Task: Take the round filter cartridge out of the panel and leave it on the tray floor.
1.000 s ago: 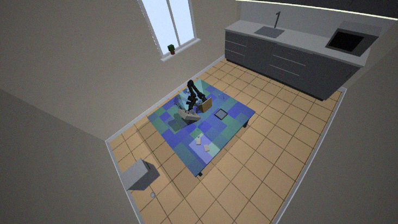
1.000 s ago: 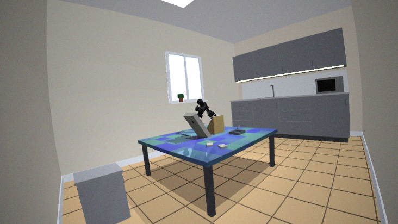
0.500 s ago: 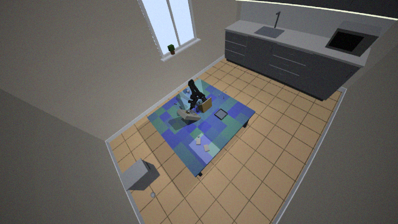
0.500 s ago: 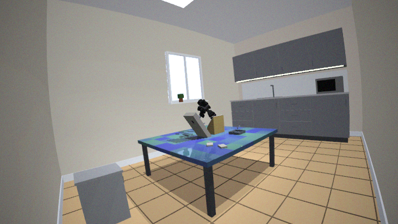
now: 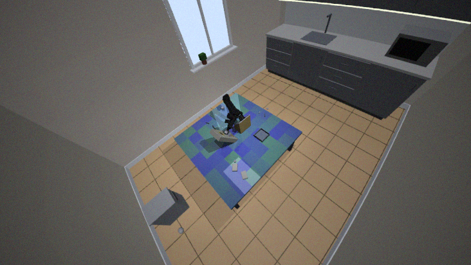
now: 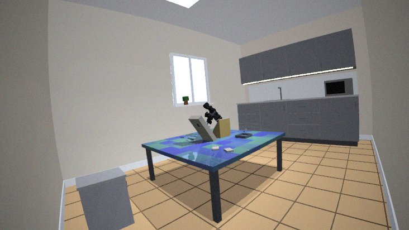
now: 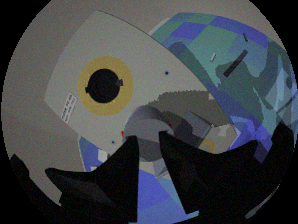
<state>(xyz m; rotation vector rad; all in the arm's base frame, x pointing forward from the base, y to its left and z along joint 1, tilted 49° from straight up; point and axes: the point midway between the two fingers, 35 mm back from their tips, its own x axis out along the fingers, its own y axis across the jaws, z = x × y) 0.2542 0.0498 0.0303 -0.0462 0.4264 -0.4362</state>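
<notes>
The pale round cartridge lies 10 mm ahead of my gripper tip and 10 mm below it. Also, from my gripper tip: light grey service panel (50 mm ahead, 60 mm below); dark grey square tray (350 mm behind, 270 mm to the left, 200 mm below).
</notes>
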